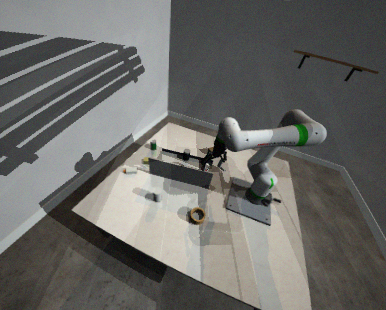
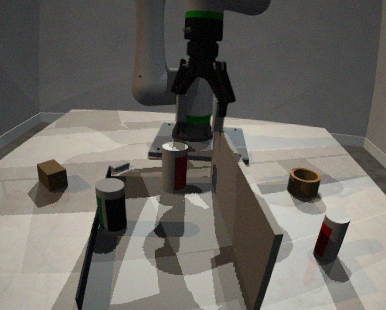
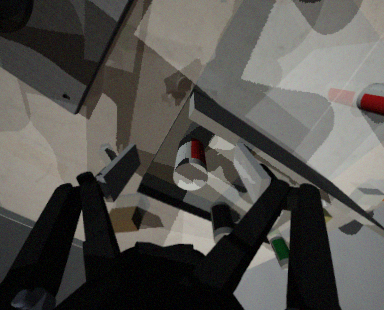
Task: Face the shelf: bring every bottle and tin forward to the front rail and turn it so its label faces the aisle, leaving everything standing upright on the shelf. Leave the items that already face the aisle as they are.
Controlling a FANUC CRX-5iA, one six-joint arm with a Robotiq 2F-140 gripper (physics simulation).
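Places are measured from the arm's base along level axes (x ahead, y up, z right), in metres.
Where they show: gripper, fingertip midpoint: (image 1: 211,168) (image 2: 197,125) (image 3: 184,153); arm's base, origin of the base link: (image 1: 254,196) (image 2: 192,134).
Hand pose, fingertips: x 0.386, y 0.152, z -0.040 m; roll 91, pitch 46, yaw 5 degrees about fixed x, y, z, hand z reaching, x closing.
Note:
Things, the pixels of their top centre, and the offset from my fingertips.
- white tin with a red label, middle of its top: (image 3: 190,177) (image 2: 175,146) dy -0.038, dx +0.051, dz +0.046 m
- dark can with a green label, middle of its top: (image 2: 109,184) (image 3: 225,239) (image 1: 187,150) dy -0.048, dx +0.255, dz +0.141 m
- green-labelled can, middle of its top: (image 3: 288,266) (image 1: 153,140) dy -0.074, dx +0.596, dz +0.133 m
- red-labelled tin, middle of its top: (image 2: 338,215) (image 1: 157,190) dy -0.071, dx +0.264, dz -0.305 m
- brown bowl, middle of its top: (image 2: 305,174) (image 1: 198,214) dy -0.120, dx -0.036, dz -0.309 m
- brown block, middle of its top: (image 2: 50,166) (image 3: 121,226) dy -0.120, dx +0.069, dz +0.391 m
- white object, middle of its top: (image 3: 373,200) (image 1: 130,169) dy -0.142, dx +0.588, dz -0.203 m
The shelf has a tall back panel (image 1: 180,172) (image 2: 250,215) (image 3: 240,127) and a low dark front rail (image 1: 172,151) (image 2: 88,260) (image 3: 170,199). A white tin with a red label (image 2: 174,167) (image 3: 191,162) stands upright near the robot end, back from the rail, its red label towards the panel. A dark can with a green label (image 1: 186,154) (image 2: 112,207) (image 3: 221,220) stands upright at the rail, green on the aisle side. A green-labelled can (image 1: 153,145) (image 3: 280,248) is beyond the rail's far end. My gripper (image 1: 214,162) (image 2: 200,111) is open and empty, above the shelf's robot end.
Behind the back panel stand another red-labelled tin (image 1: 157,197) (image 2: 331,237) (image 3: 372,102) and a brown bowl (image 1: 192,220) (image 2: 303,188). A brown block (image 2: 52,175) (image 3: 124,220) lies on the aisle side. A white object (image 1: 130,170) and a yellow one (image 1: 146,160) are near the far end.

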